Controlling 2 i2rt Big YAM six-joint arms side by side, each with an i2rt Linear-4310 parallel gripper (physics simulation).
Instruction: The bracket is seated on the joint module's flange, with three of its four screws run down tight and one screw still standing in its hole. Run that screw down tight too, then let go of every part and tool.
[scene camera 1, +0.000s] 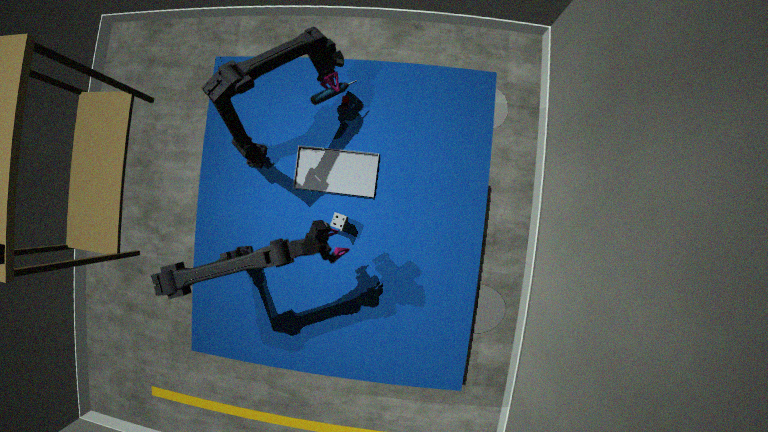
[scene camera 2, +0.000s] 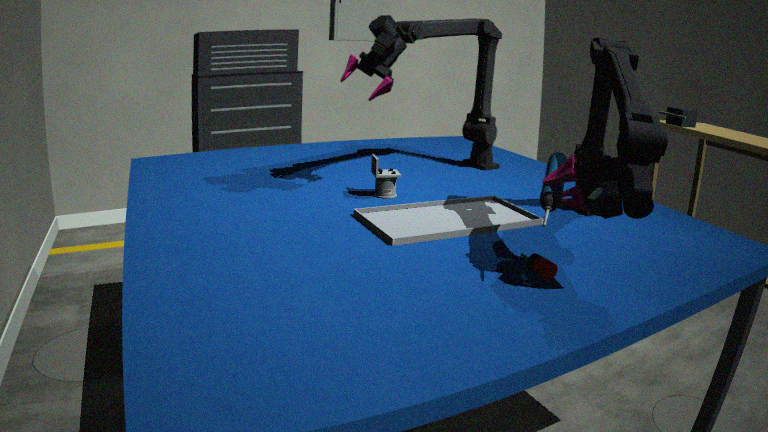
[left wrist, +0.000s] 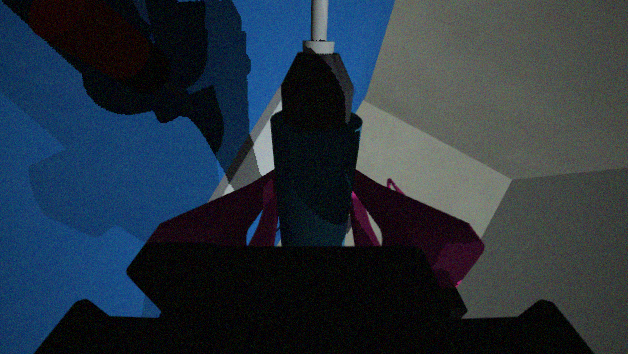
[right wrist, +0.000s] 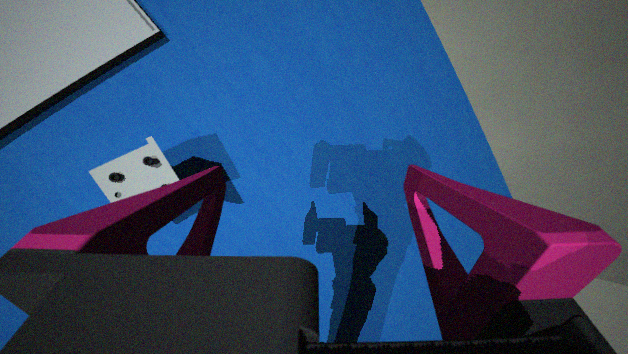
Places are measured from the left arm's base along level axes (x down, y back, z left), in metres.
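Pixels of known places: left gripper, between the fingertips: (scene camera 1: 336, 93) (scene camera 2: 546, 190) (left wrist: 314, 177); right gripper, between the fingertips: (scene camera 1: 343, 240) (scene camera 2: 354, 90) (left wrist: 380, 181) (right wrist: 314, 175); left arm's base, origin of its link: (scene camera 1: 257, 155); right arm's base, origin of its link: (scene camera 2: 480, 166).
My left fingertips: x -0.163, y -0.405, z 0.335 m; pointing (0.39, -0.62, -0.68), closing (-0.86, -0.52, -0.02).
Observation:
Ahead of a thing's pixels: the offset from my left fingertips to its top centre. Level surfaces: height alone.
My left gripper (scene camera 1: 336, 87) (scene camera 2: 556, 188) (left wrist: 314, 177) is shut on the blue screwdriver (scene camera 1: 322, 96) (scene camera 2: 558, 160) (left wrist: 315, 150). It holds it above the mat beyond the tray's end; in scene camera 2 the bit points down. The white bracket (scene camera 1: 338, 221) (scene camera 2: 396, 173) (right wrist: 136, 181) sits on the grey joint module {dx +0.099, dy -0.124, dz -0.569 m} (scene camera 2: 385, 188), its upright plate to the left in scene camera 2. Dark screw heads show on it; which one stands higher I cannot tell. My right gripper (scene camera 1: 343, 240) (scene camera 2: 355, 90) (right wrist: 314, 175) is open and empty, high above the table; one finger partly hides the bracket in the right wrist view.
A shallow white tray {dx +0.147, dy -0.036, dz -0.330 m} (scene camera 1: 357, 177) (scene camera 2: 413, 220) (right wrist: 60, 60) lies between the bracket and the left gripper's side. A red-handled tool {dx +0.129, dy -0.005, dz +0.004 m} (scene camera 1: 345, 99) (scene camera 2: 543, 267) (left wrist: 90, 40) lies in the left arm's shadow on the blue table top {dx +0.163 m} (scene camera 1: 429, 214) (scene camera 2: 268, 295).

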